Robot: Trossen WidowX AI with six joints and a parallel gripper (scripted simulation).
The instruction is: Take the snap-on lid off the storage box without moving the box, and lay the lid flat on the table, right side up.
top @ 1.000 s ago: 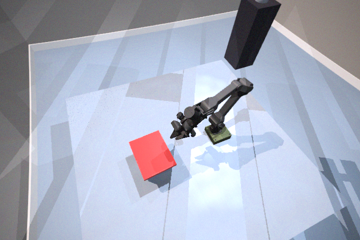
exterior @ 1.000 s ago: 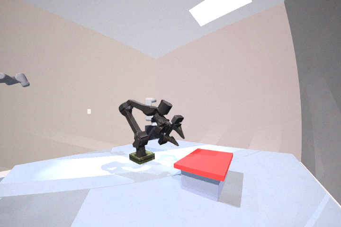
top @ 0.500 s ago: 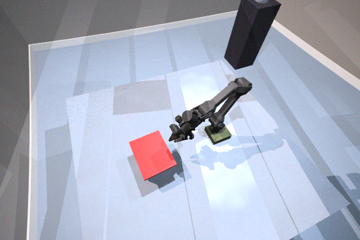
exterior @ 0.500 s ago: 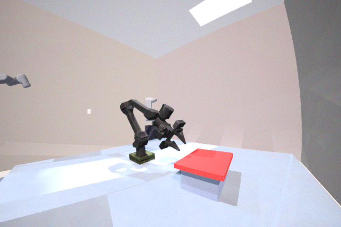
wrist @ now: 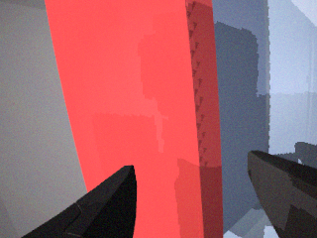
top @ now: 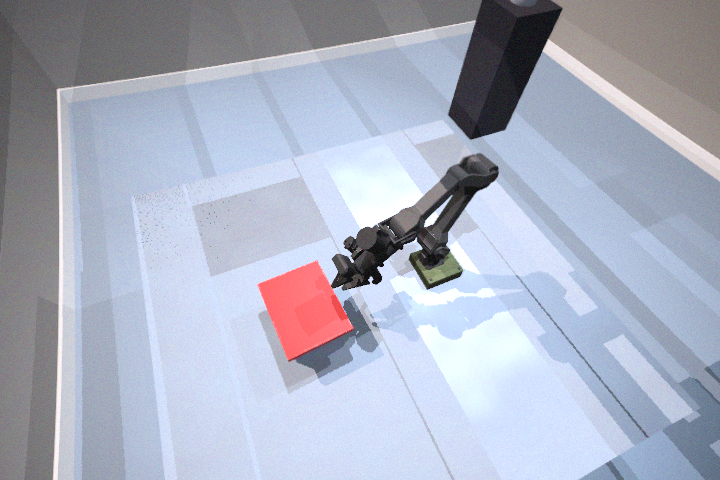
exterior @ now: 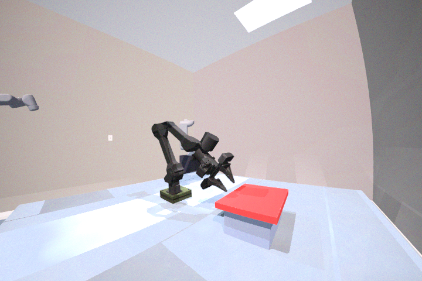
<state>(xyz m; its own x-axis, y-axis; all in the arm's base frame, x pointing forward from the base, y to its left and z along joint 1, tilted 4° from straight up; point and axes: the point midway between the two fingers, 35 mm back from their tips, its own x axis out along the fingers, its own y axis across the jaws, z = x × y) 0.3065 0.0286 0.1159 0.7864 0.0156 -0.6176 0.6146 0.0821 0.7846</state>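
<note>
Now: gripper tip 100 mm short of the red lid, 10 mm to the right of it and 20 mm above it. The rest, counted from my gripper tip: box (100 mm ahead, 10 mm to the left, 70 mm below).
</note>
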